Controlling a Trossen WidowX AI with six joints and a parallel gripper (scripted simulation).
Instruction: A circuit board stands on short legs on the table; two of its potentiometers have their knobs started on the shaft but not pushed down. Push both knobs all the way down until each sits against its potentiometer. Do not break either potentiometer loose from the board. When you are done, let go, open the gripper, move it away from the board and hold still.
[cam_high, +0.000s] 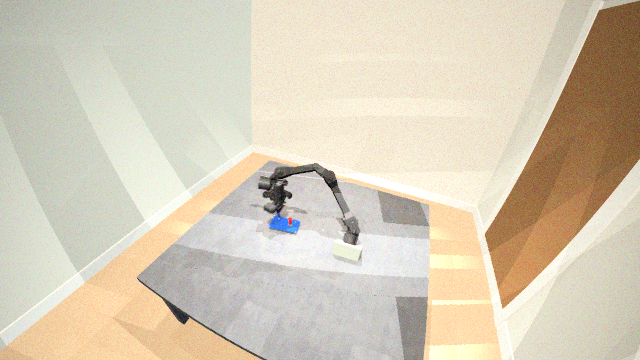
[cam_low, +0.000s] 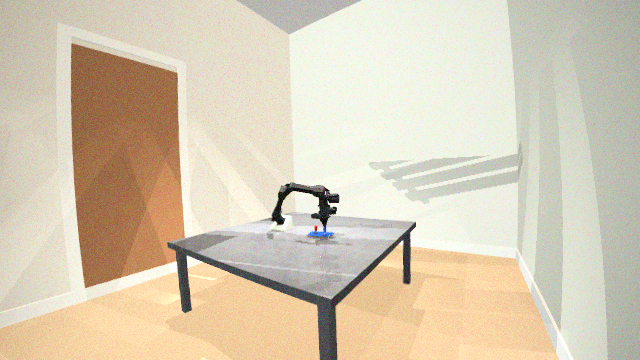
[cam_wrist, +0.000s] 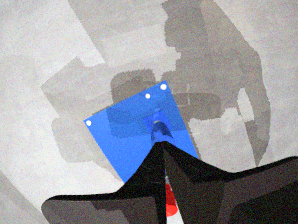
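Now: the blue knob 1 cm below my gripper tip. The rest, counted from my gripper tip: red knob: 8 cm behind, 2 cm to the left, 2 cm below.
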